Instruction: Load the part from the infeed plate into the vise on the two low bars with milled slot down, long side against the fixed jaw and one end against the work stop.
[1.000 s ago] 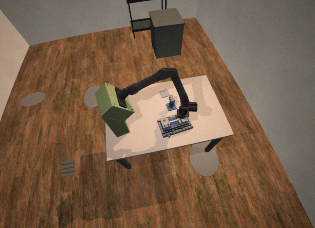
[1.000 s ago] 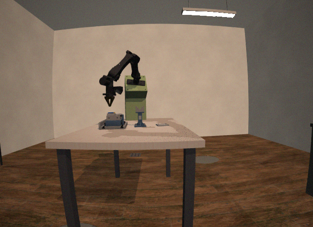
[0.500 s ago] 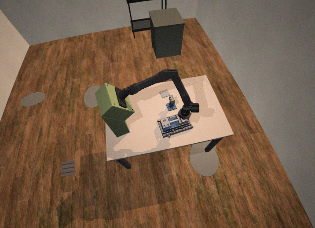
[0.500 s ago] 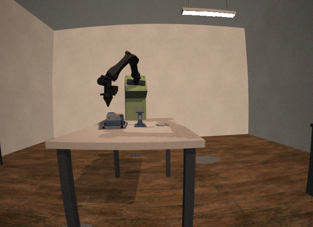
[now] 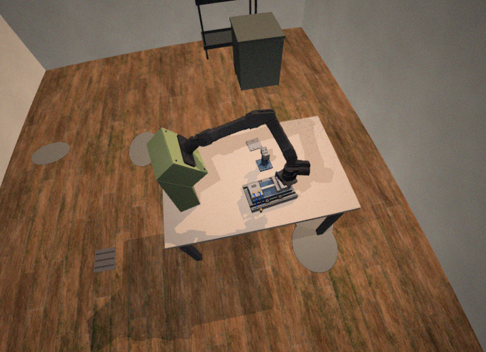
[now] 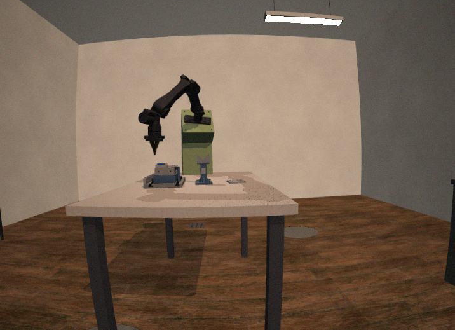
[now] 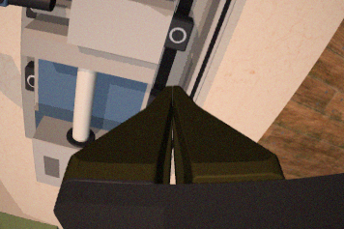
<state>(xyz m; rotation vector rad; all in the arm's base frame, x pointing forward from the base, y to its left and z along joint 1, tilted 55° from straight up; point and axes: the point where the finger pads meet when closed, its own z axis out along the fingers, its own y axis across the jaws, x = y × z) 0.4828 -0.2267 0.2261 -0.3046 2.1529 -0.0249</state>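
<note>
Now: hand 4 cm to the right of the part and 8 cm above it. Round my hand: moving jaw 3 cm behind, 5 cm to the left, 9 cm below; then dark work stop rod 10 cm to the left, 8 cm below; then grey jaw 3 cm ahead, 6 cm to the left, 9 cm below.
</note>
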